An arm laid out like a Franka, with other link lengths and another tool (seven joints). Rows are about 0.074 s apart.
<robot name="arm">
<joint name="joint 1" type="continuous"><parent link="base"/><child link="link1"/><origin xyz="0.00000 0.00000 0.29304"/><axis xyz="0 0 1"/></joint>
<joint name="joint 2" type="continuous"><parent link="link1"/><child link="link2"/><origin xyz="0.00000 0.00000 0.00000"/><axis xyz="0 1 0"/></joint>
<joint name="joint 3" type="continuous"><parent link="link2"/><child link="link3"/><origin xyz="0.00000 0.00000 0.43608"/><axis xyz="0 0 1"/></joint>
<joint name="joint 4" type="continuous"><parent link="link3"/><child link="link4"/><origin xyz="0.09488 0.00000 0.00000"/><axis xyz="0 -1 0"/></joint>
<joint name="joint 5" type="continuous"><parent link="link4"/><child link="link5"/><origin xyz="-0.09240 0.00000 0.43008"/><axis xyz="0 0 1"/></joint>
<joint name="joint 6" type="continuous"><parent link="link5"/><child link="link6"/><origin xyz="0.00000 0.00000 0.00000"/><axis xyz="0 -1 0"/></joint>
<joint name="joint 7" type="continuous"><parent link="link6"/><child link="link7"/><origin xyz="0.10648 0.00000 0.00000"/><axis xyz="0 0 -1"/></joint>
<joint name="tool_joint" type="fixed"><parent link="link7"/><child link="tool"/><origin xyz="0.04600 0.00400 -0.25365" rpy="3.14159 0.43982 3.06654"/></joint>
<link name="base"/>
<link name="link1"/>
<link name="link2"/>
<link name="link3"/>
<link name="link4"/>
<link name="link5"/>
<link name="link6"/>
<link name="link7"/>
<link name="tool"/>
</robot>
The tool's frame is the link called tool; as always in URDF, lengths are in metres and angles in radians. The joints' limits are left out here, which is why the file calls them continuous.
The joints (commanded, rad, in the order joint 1, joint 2, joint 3, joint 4, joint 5, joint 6, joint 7), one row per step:
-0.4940, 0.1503, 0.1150, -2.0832, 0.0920, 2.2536, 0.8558
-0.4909, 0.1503, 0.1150, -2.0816, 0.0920, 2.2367, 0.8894
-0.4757, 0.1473, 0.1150, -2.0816, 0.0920, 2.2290, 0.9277
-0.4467, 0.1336, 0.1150, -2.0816, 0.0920, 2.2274, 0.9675
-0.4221, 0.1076, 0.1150, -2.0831, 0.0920, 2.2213, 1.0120
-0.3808, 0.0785, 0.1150, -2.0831, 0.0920, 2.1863, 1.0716
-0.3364, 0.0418, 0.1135, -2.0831, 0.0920, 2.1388, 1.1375
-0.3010, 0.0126, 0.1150, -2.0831, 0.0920, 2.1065, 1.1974
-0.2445, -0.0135, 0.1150, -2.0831, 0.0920, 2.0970, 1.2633
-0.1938, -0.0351, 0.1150, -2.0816, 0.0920, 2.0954, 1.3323
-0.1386, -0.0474, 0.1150, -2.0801, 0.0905, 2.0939, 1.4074
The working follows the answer.
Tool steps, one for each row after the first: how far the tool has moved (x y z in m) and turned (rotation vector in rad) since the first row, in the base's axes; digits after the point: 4 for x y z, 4 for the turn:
-0.0037, 0.0032, -0.0016, 0.0081, 0.0164, -0.0289
-0.0029, 0.0131, -0.0007, 0.0114, 0.0238, -0.0511
0.0027, 0.0312, 0.0084, 0.0078, 0.0160, -0.0616
0.0049, 0.0472, 0.0244, 0.0023, 0.0026, -0.0808
0.0030, 0.0764, 0.0390, 0.0053, 0.0131, -0.0958
-0.0039, 0.1074, 0.0569, 0.0081, 0.0291, -0.1146
-0.0096, 0.1328, 0.0716, 0.0087, 0.0371, -0.1348
-0.0089, 0.1687, 0.0870, 0.0067, 0.0260, -0.1432
-0.0085, 0.2004, 0.1011, 0.0067, 0.0098, -0.1611
-0.0092, 0.2346, 0.1094, 0.0086, 0.0032, -0.1798

Tool pose at each row, in the base's axes (x y z in m, rotation vector in rad; rounded; the steps above come from the unrounded poses):
0.6404, -0.2792, 0.2658, 1.7826, 2.1516, -0.2652
0.6366, -0.2760, 0.2641, 1.8233, 2.1424, -0.2795
0.6374, -0.2660, 0.2651, 1.8517, 2.1299, -0.2886
0.6430, -0.2480, 0.2741, 1.8594, 2.1137, -0.2874
0.6452, -0.2320, 0.2902, 1.8740, 2.0852, -0.2848
0.6433, -0.2027, 0.3048, 1.8949, 2.0804, -0.2954
0.6364, -0.1718, 0.3227, 1.9211, 2.0757, -0.3124
0.6308, -0.1464, 0.3373, 1.9455, 2.0629, -0.3244
0.6315, -0.1104, 0.3527, 1.9504, 2.0469, -0.3178
0.6319, -0.0787, 0.3669, 1.9652, 2.0198, -0.3064
0.6311, -0.0446, 0.3751, 1.9843, 1.9990, -0.3026

